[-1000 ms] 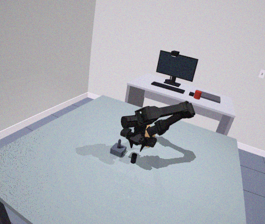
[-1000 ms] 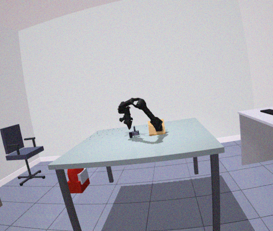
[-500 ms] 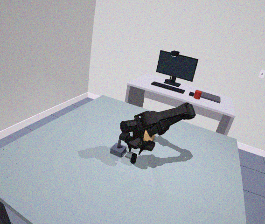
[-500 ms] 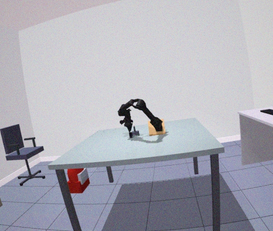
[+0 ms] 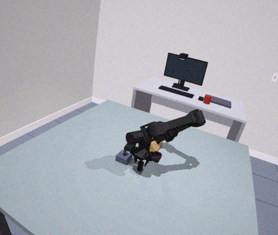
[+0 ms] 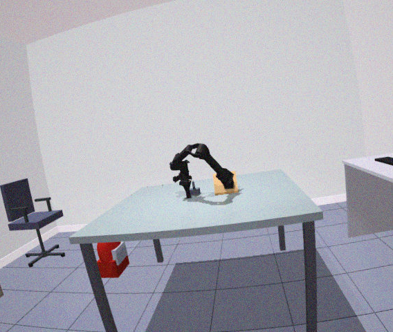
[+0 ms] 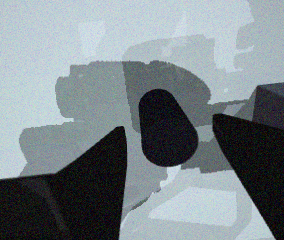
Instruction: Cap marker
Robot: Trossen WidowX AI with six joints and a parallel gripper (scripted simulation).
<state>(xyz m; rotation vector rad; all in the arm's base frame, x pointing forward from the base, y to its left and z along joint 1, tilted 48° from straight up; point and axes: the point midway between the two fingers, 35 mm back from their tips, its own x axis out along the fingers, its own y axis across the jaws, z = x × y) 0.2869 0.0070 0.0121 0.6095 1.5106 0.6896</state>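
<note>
Right now the marker cap is 10 mm below my gripper tip. From my gripper tip the other things lie so: holder block 30 mm behind, 110 mm to the right, 20 mm below.
</note>
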